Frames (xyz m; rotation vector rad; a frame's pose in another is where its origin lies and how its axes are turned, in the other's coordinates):
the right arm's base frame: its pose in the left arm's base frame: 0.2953 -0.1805 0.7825 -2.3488 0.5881 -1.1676
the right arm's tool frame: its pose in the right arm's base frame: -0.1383 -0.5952 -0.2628 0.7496 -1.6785 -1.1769
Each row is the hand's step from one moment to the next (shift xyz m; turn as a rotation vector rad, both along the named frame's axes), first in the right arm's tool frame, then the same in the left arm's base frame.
Working: the right arm's tool frame: its pose in the left arm's base frame: 0.1073 0.3238 1.1734 -1.8922 -1.5649 0.5642

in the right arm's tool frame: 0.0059 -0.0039 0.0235 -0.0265 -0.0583 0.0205
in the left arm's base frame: -0.0172 0.0106 -0.0139 -0.0609 -0.0155 0.0239
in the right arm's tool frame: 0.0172 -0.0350 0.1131 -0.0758 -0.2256 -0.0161
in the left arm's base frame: -0.0968 0.0417 -0.0565 -0.1665 -0.0514 0.1629
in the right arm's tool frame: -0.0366 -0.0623 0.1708 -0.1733 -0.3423 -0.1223
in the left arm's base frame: -0.1661 0.0030 -0.0824 -0.1996 -0.1531 0.3145
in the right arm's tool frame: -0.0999 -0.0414 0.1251 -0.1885 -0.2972 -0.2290
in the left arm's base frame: -0.1340 -0.0696 -0.0674 -0.0994 -0.1928 0.3595
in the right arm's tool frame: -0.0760 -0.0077 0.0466 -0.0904 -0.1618 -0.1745
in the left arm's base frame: -0.0525 -0.0647 -0.0327 -0.0183 -0.1023 0.2324
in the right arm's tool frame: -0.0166 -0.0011 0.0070 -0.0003 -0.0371 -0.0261
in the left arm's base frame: -0.0089 -0.0148 -0.0052 -0.0092 -0.0009 0.0444
